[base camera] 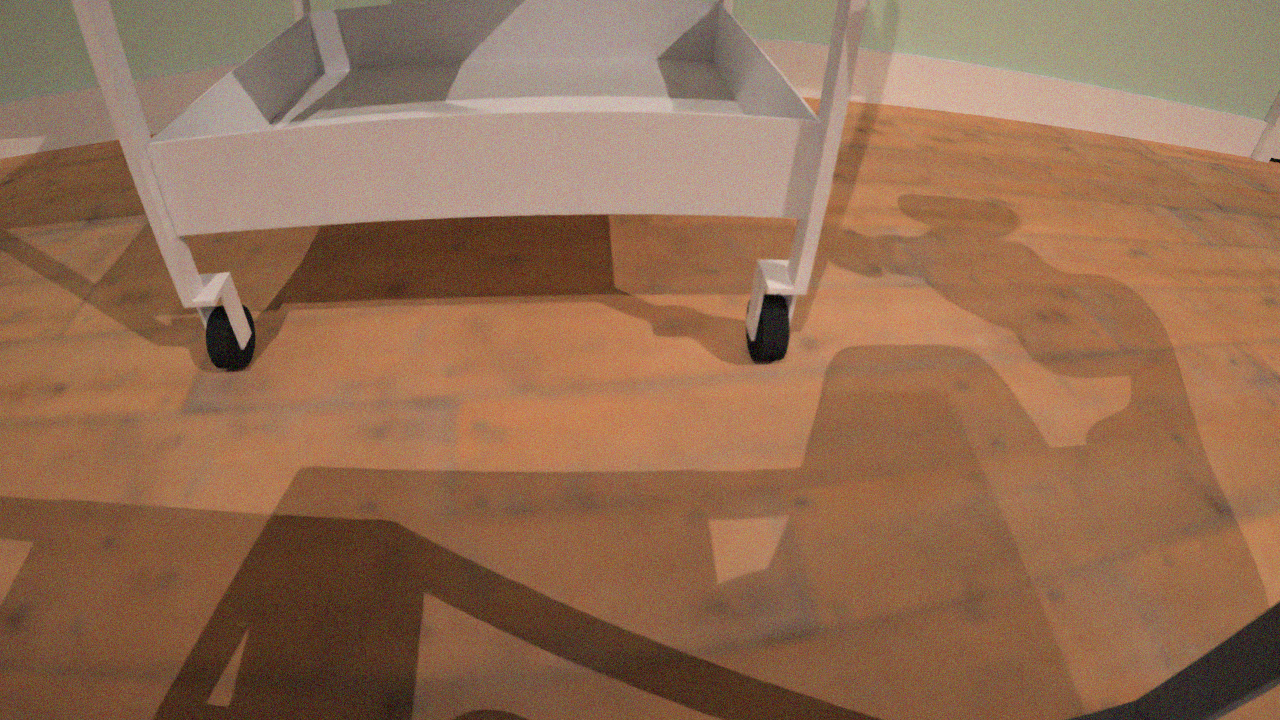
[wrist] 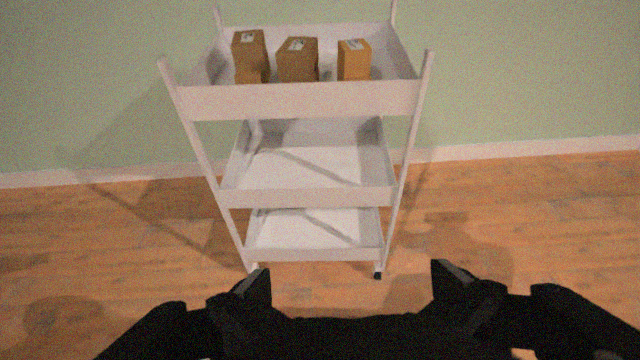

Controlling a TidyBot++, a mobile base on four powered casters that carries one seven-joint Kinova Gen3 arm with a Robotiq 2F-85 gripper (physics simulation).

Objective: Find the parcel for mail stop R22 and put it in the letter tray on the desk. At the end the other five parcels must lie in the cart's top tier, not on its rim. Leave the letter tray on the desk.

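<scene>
The white three-tier cart stands against the wall. In the wrist view its top tier holds brown parcels in a row: a left parcel, a middle parcel and a right, more orange parcel. Each has a white label on top, too small and blurred to read. Something brown also shows low in front of the left parcel, partly hidden by the tier's front wall. My gripper is open and empty, apart from the cart and in front of it. The desk and letter tray do not show in either view.
The cart's middle tier and bottom tier show no parcels. Its black casters stand on the wood floor close ahead of the base. The green wall is behind it. Shadows of the arm cross the floor.
</scene>
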